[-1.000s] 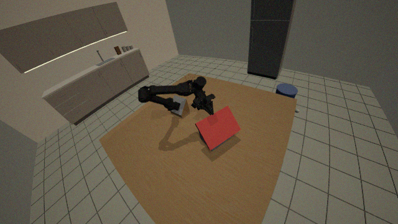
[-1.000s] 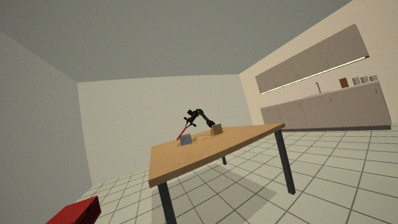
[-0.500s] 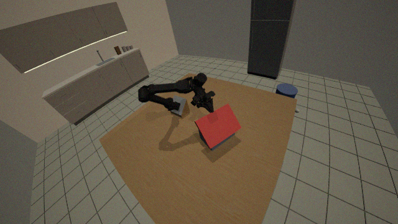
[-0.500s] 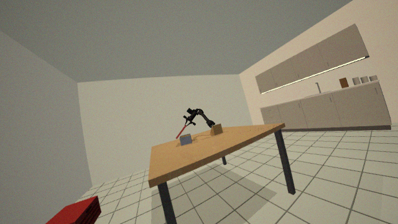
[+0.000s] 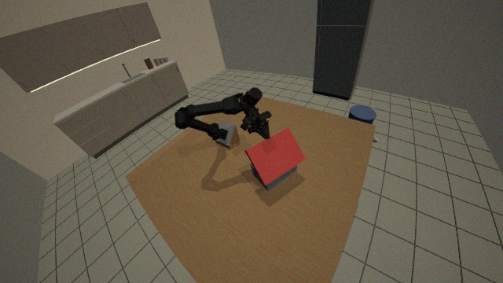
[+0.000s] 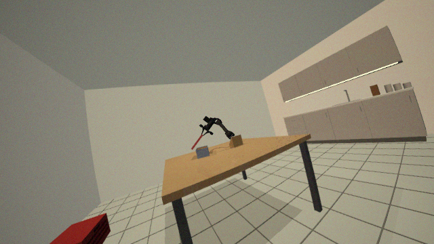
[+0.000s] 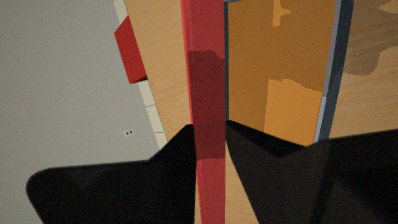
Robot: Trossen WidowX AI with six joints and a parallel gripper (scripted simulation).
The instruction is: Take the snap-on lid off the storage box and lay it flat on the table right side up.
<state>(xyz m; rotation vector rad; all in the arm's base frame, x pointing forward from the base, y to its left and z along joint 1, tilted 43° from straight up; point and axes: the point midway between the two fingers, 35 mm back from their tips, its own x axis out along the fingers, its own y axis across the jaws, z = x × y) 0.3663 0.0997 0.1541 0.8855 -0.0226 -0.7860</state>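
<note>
Right now my gripper tip is 6 cm short of the lid, 2 cm to the left of it and 5 cm above it. From my gripper tip the other things lie so: storage box: 3 cm ahead, 1 cm to the right, 18 cm below.
</note>
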